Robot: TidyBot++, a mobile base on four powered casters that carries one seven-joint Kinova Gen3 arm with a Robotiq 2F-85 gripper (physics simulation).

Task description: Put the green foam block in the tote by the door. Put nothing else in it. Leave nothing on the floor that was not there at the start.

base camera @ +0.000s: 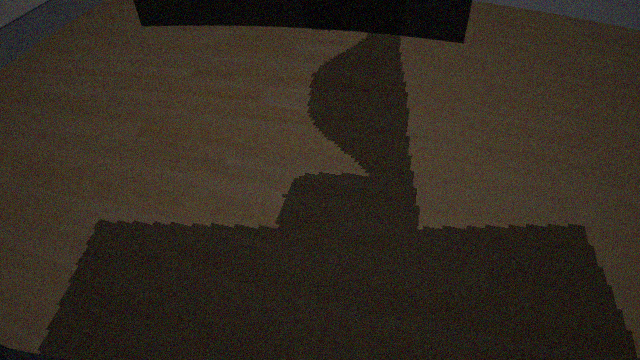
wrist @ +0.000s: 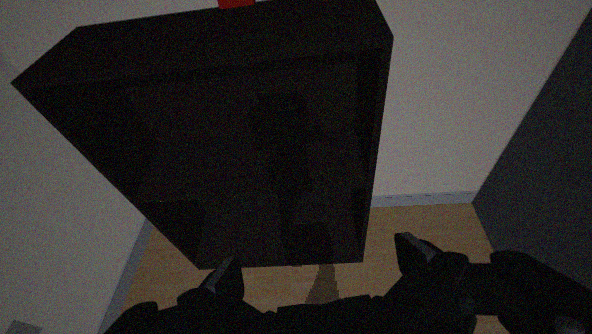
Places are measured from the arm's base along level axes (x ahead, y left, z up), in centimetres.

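Where they show: gripper, fingertip midpoint: (wrist: pixel 318 262).
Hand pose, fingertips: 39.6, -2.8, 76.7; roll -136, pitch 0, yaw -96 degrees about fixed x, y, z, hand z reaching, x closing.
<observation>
After its pixels a point has its place, as x, y, z.
My gripper (wrist: pixel 318 262) @[39.6, -2.8, 76.7] is open and empty in the wrist view. Its two fingers stand wide apart at the bottom, in front of the lower part of a large black box-like piece of furniture (wrist: pixel 240 150) (base camera: pixel 300 15). I cannot tell how far the fingers are from it. The green foam block and the tote do not show in either view.
Part of a red object (wrist: pixel 236 3) @[113.5, 0.7, 67.3] shows at the black furniture's far top edge. Pale wall (wrist: pixel 450 100) @[105.8, -64.2, 26.0] stands behind it, with a dark grey panel (wrist: pixel 550 140) @[84.3, -88.1, 18.9] at the right. Wooden floor (base camera: pixel 200 125) @[53.8, 20.9, -39.7] (wrist: pixel 425 225) @[92.5, -63.3, -39.7] carries the robot's shadow in the base view.
</observation>
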